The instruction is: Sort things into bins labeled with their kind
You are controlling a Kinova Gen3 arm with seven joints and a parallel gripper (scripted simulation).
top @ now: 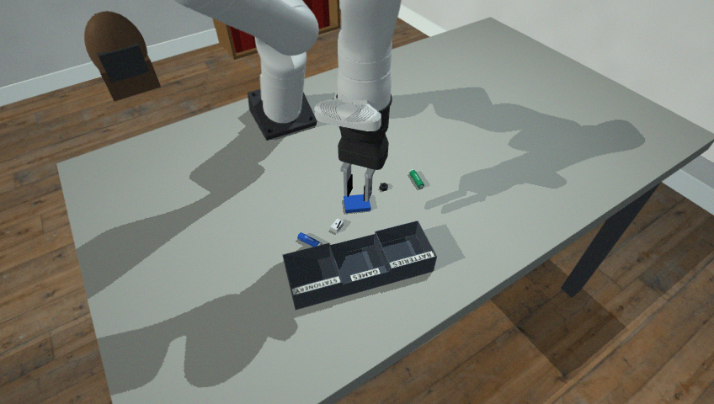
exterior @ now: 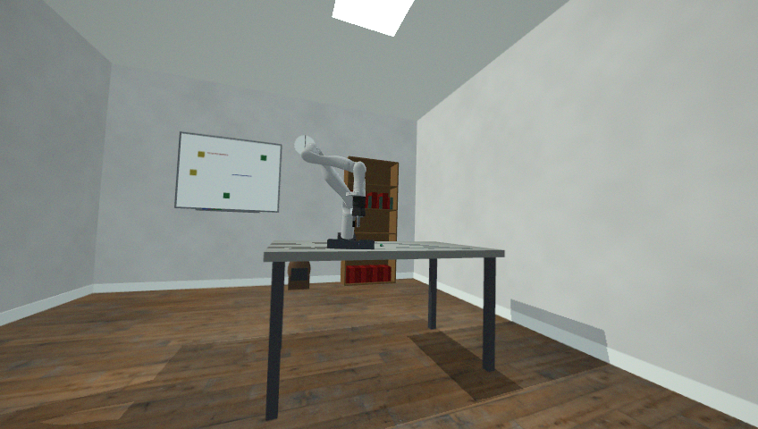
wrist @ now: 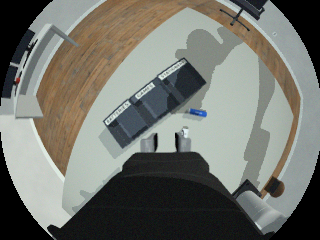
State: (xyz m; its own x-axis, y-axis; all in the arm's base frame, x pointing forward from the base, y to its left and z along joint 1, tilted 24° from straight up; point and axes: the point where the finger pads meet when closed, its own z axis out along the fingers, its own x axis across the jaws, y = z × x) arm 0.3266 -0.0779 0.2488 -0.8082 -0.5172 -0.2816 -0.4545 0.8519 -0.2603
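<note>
Right now the small white thing is 13 cm below my hand, 5 cm behind it and 1 cm to the right of it. Also, from my hand: blue battery: 13 cm below, 8 cm to the right, 5 cm behind; blue block: 13 cm below, 6 cm behind, 5 cm to the left; black piece: 13 cm to the left, 13 cm below, 6 cm behind.
</note>
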